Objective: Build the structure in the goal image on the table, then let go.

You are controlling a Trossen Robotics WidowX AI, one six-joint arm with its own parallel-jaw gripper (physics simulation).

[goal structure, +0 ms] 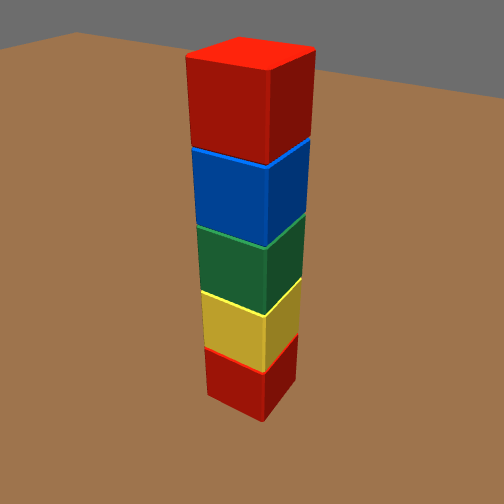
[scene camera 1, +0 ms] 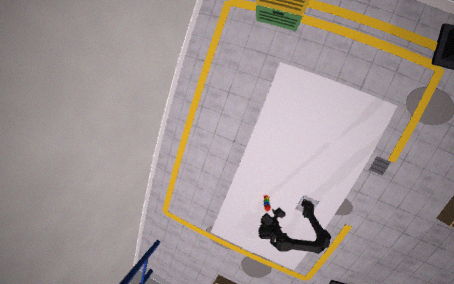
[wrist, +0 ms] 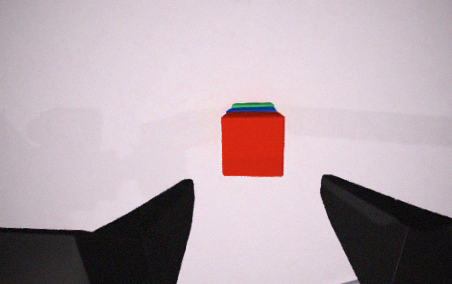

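Seen in the pictures: gripper, between the fingertips: [scene camera 1: 269, 211] [wrist: 257, 186]; arm's base, origin of its link: [scene camera 1: 306, 203].
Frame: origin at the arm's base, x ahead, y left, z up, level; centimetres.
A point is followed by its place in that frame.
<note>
A line of coloured blocks shows left of the arm's base in the scene view: a red block [scene camera 1: 266, 196] {x 32.3, y 2.2, z 1.0 cm} at the far end, then yellow, a green block, a blue block [scene camera 1: 267, 204] {x 32.6, y 1.5, z 13.1 cm} and a red block [scene camera 1: 267, 208] {x 32.3, y 3.3, z 15.4 cm} nearest the arm. In the wrist view the near red block [wrist: 253, 146] {x 32.1, y 3.6, z 15.4 cm} shows its square face, with thin edges of the blue block [wrist: 251, 110] {x 33.6, y 3.0, z 12.0 cm} and green block [wrist: 253, 105] {x 33.7, y 2.8, z 8.8 cm} behind it. I cannot tell how the line rests. My gripper [scene camera 1: 272, 214] {x 30.8, y 4.1, z 17.6 cm} [wrist: 257, 186] {x 30.8, y 4.1, z 17.6 cm} is open and empty, its fingertips apart from the red block on both sides.
The white table [scene camera 1: 320, 125] {x 8.4, y -62.2, z -0.9 cm} carries the arm's base on a small grey plate [scene camera 1: 300, 205] {x 3.8, y 2.9, z 0.0 cm}, right of the blocks. Yellow tape [scene camera 1: 187, 127] runs on the floor around the table. A green crate [scene camera 1: 277, 19] stands beyond its far end.
</note>
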